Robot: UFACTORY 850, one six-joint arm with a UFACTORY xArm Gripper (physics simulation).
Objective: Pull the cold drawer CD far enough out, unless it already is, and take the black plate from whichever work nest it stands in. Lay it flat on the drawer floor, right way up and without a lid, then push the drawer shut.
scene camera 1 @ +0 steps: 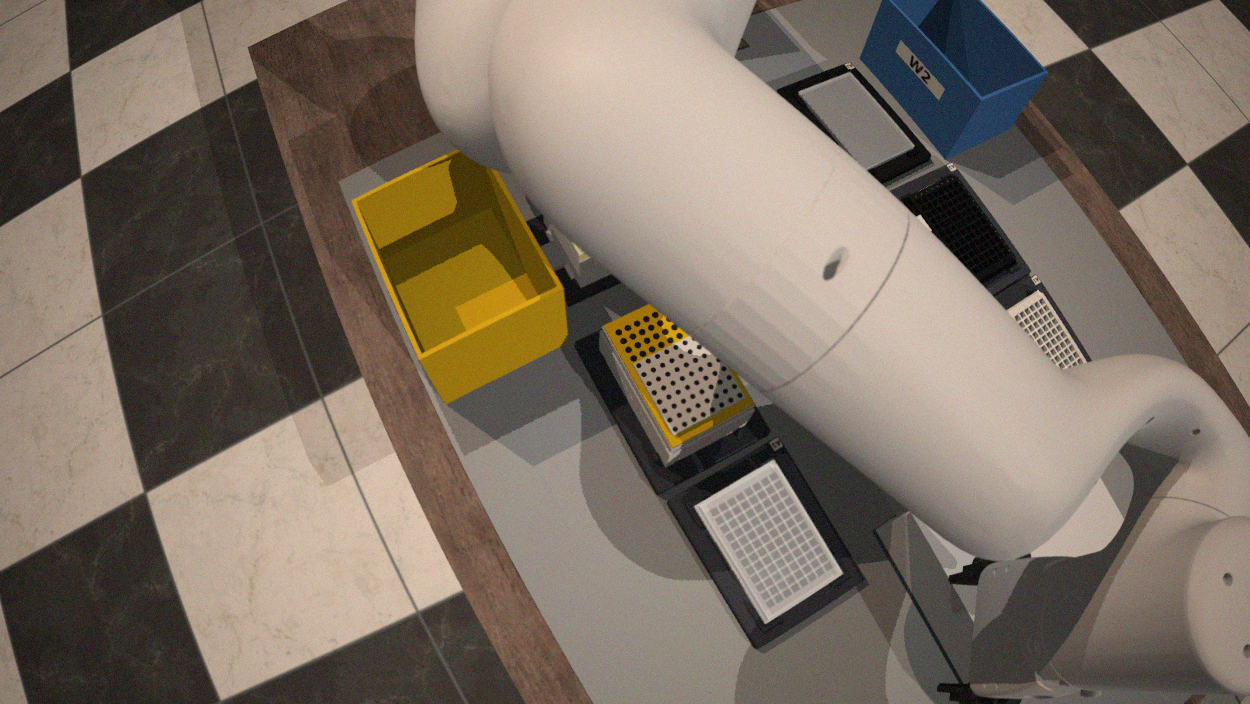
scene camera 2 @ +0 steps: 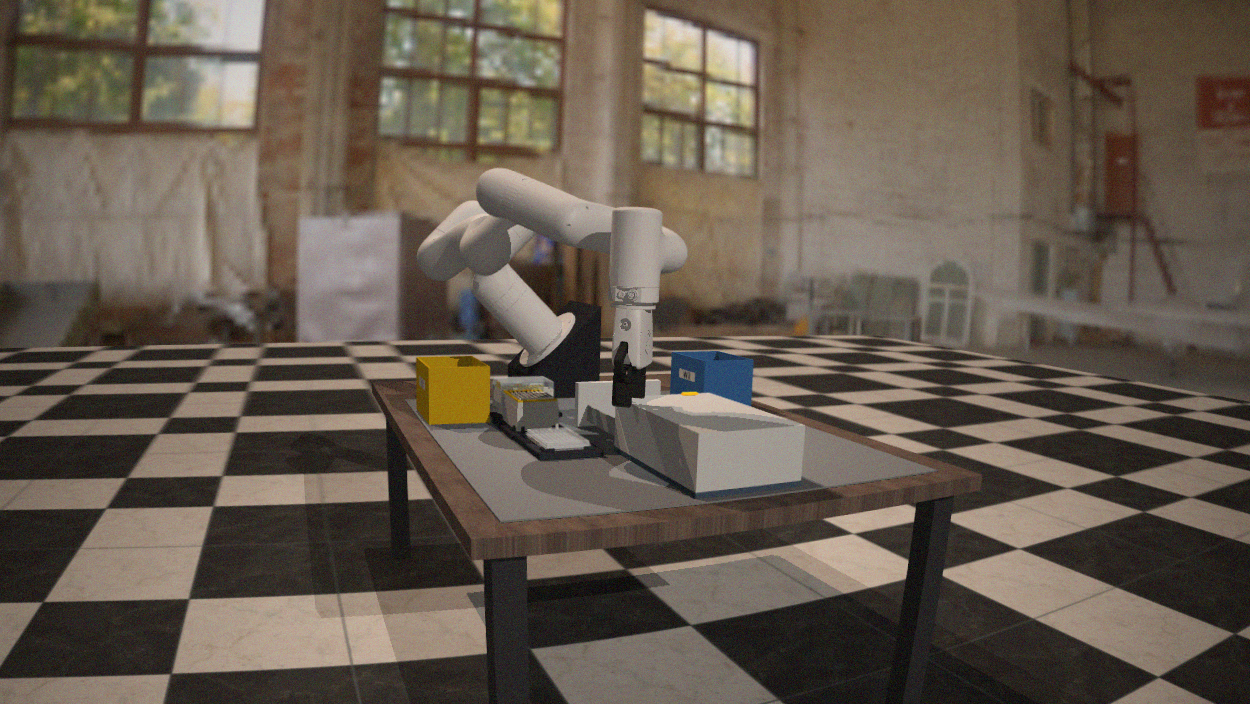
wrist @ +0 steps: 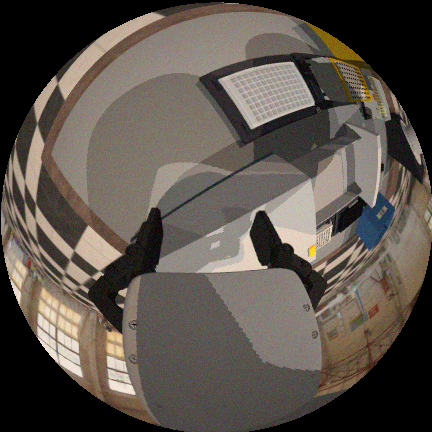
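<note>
The black plate sits in a work nest beyond the drawer, its dark grid of wells facing up; no lid shows on it. The cold drawer stands pulled out of its white cabinet. The part of its floor seen in the wrist view looks bare. In scene camera 1 the arm covers the drawer. My gripper is open and empty, pointing down. In the wrist view its fingers are over the cabinet, away from the black plate.
A white plate and a yellow-topped tip rack stand in nests on the side opposite the black plate. A white gridded plate neighbours the black plate. Yellow and blue bins are high-walled obstacles.
</note>
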